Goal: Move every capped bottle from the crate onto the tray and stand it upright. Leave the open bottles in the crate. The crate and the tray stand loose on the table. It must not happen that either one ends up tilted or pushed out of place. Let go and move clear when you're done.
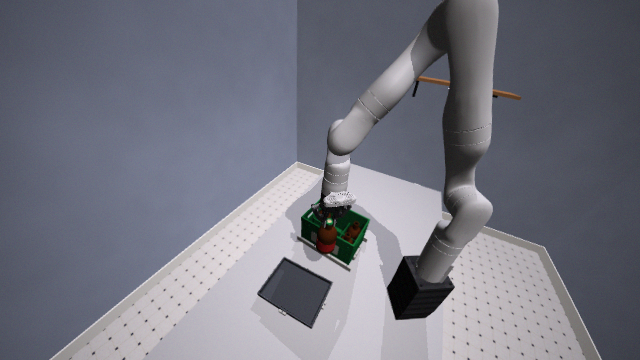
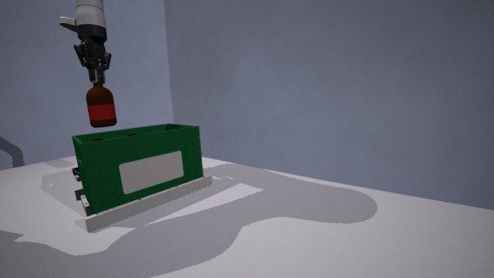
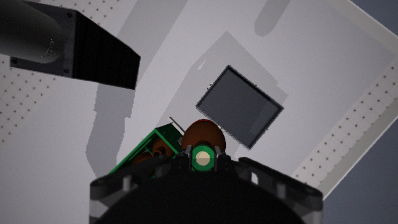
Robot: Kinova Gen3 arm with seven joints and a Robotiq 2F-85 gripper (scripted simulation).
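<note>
Right now the brown bottle is 7 cm below my hand. Round my hand: green crate 25 cm below, 17 cm to the right, 3 cm ahead; dark tray 32 cm below, 14 cm to the left, 5 cm ahead.
</note>
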